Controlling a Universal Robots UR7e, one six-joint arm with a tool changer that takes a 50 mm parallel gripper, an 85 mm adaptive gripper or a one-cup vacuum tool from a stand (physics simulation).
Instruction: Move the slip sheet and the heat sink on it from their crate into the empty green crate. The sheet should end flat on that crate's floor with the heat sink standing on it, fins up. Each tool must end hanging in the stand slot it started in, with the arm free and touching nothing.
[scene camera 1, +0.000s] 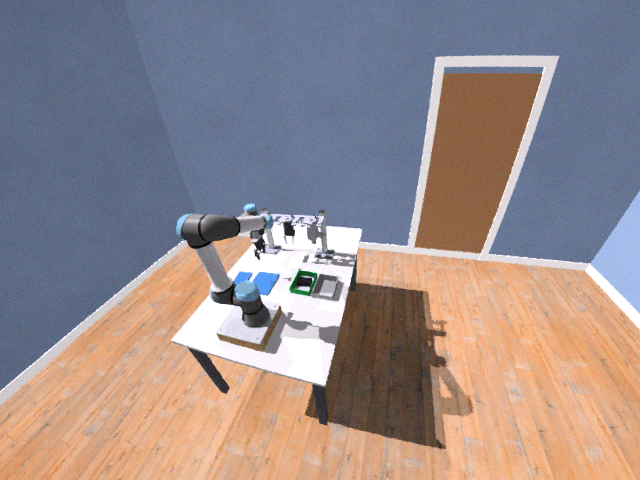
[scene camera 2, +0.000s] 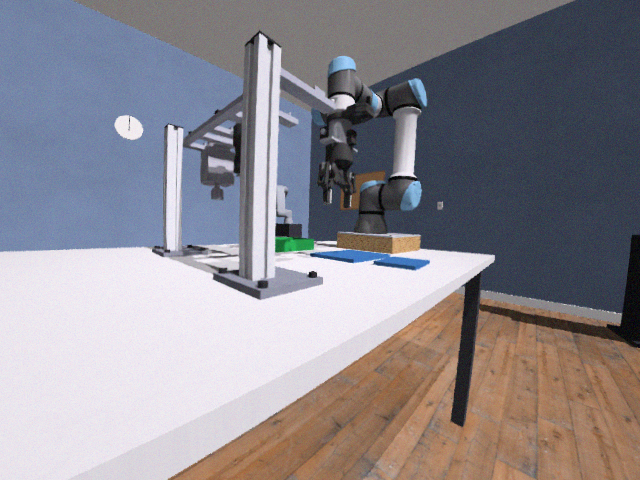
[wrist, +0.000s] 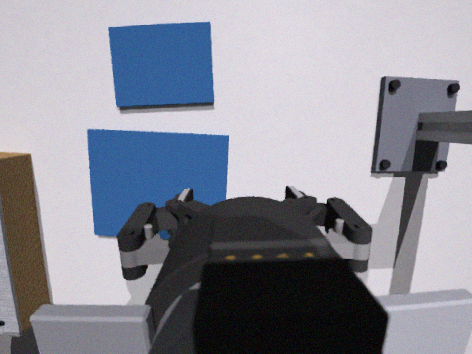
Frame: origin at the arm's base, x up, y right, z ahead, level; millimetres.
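Seen in the pictures: hand, its tool point: (scene camera 2: 339, 140); arm's base, origin of its link: (scene camera 1: 256, 316) (scene camera 2: 370, 233).
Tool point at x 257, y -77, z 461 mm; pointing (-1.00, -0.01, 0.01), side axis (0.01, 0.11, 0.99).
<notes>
Offsets run from my tool point to a thing's top centre.
The green crate @(dx -286, dy +304, dz -129 mm) (scene camera 1: 300, 292) (scene camera 2: 294, 244) stands on the table. The black heat sink @(dx -294, dy +306, dz -121 mm) (scene camera 1: 305, 281) sits inside it in scene camera 1. The slip sheet under it is too small to make out there, and neither shows in the wrist view. The grey crate @(dx -286, dy +456, dz -168 mm) (scene camera 1: 324, 296) stands right beside the green one, with no heat sink in it. My gripper (scene camera 1: 259, 253) (scene camera 2: 337, 198) (wrist: 240, 194), the 85 mm adaptive one, is open and empty. It hangs high above the table, between the blue plates and the stand, away from both crates.
The tool stand (scene camera 1: 297, 219) (scene camera 2: 258, 155) (wrist: 400, 120) is close to the arm. A black parallel gripper (scene camera 1: 289, 229) and the grey vacuum tool @(dx +31, dy +371, dz +128 mm) (scene camera 1: 312, 233) (scene camera 2: 217, 167) hang in it. Two flat blue plates @(dx -319, dy +9, dz -118 mm) (scene camera 1: 266, 282) (scene camera 2: 351, 255) @(dx -319, dy -162, dz -80 mm) (wrist: 160, 65) lie near the arm's base.
</notes>
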